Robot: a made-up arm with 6 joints. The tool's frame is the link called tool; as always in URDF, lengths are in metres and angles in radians.
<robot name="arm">
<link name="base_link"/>
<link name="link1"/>
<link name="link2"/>
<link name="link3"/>
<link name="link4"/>
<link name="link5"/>
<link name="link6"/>
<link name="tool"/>
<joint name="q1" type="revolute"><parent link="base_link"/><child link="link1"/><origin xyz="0 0 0.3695" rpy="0 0 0"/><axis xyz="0 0 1"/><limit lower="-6.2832" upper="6.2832" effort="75" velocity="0.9"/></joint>
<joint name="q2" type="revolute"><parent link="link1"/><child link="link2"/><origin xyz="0 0 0" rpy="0 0 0"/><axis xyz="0 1 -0.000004"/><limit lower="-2.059" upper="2.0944" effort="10" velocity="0.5"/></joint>
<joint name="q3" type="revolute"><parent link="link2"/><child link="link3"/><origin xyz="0.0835 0 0.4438" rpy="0 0 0"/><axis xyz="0 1 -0.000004"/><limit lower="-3.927" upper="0.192" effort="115" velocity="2.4"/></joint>
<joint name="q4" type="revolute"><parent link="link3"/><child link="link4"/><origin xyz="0.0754 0 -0.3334" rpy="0 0 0"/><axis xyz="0 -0.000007 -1"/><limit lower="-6.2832" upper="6.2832" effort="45" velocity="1.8"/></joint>
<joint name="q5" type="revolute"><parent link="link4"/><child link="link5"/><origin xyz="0 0 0" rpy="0 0 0"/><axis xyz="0 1 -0.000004"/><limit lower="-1.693" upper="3.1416" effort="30" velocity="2.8"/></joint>
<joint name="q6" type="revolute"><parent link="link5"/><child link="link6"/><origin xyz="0.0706 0 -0.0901" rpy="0 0 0"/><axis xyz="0 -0.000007 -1"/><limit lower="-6.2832" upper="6.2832" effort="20" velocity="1.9"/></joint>
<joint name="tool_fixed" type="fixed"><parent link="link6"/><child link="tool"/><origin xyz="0 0 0" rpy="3.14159 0 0"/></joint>
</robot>
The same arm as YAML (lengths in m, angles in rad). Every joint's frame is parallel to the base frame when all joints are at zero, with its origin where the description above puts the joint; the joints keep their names.
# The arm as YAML. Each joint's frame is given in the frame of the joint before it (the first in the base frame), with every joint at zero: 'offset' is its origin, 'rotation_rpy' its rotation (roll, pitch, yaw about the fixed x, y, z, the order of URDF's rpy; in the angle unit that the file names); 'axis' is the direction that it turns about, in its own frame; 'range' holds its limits. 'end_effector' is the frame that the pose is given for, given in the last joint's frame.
length_unit: m
angle_unit: rad
chain:
  - id: q1
    offset: [0.0, 0.0, 0.3695]
    rotation_rpy: [0.0, 0.0, 0.0]
    axis: [0.0, 0.0, 1.0]
    range: [-6.2832, 6.2832]
  - id: q2
    offset: [0.0, 0.0, 0.0]
    rotation_rpy: [0.0, 0.0, 0.0]
    axis: [0.0, 1.0, 0.0]
    range: [-2.059, 2.0944]
  - id: q3
    offset: [0.0835, 0.0, 0.4438]
    rotation_rpy: [0.0, 0.0, 0.0]
    axis: [0.0, 1.0, 0.0]
    range: [-3.927, 0.192]
  - id: q4
    offset: [0.0754, 0.0, -0.3334]
    rotation_rpy: [0.0, 0.0, 0.0]
    axis: [0.0, 0.0, -1.0]
    range: [-6.2832, 6.2832]
  - id: q5
    offset: [0.0, 0.0, 0.0]
    rotation_rpy: [0.0, 0.0, 0.0]
    axis: [0.0, 1.0, 0.0]
    range: [-1.693, 3.1416]
  - id: q6
    offset: [0.0706, 0.0, -0.0901]
    rotation_rpy: [0.0, 0.0, 0.0]
    axis: [0.0, 0.0, -1.0]
    range: [-6.2832, 6.2832]
end_effector:
  offset: [0.0, 0.0, 0.0]
  rotation_rpy: [3.1416, 0.0, 0.0]

